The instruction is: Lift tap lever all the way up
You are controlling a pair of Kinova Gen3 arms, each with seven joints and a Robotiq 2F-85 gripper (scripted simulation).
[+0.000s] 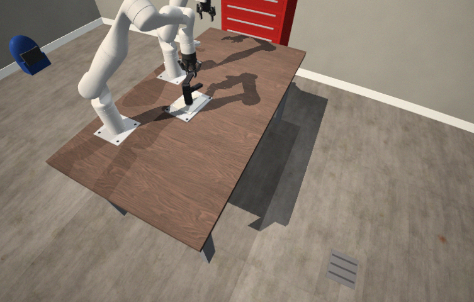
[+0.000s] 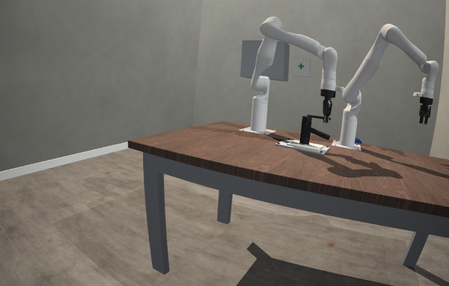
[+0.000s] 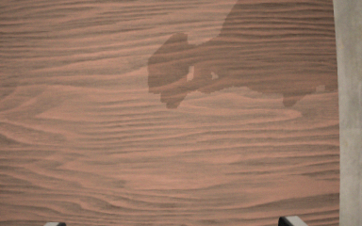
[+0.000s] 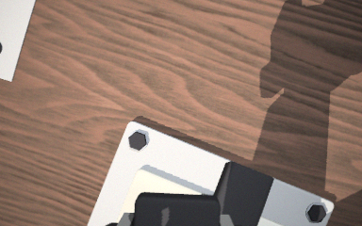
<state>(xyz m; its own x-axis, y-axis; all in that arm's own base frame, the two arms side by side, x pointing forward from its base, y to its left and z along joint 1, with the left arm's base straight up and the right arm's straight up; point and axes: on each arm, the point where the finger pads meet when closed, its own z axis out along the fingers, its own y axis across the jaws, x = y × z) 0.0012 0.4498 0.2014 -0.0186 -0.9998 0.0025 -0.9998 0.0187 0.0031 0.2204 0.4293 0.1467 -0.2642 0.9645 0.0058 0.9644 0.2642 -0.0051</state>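
Note:
My right hand is 10 mm short of the flat lever and 40 mm to the left of it.

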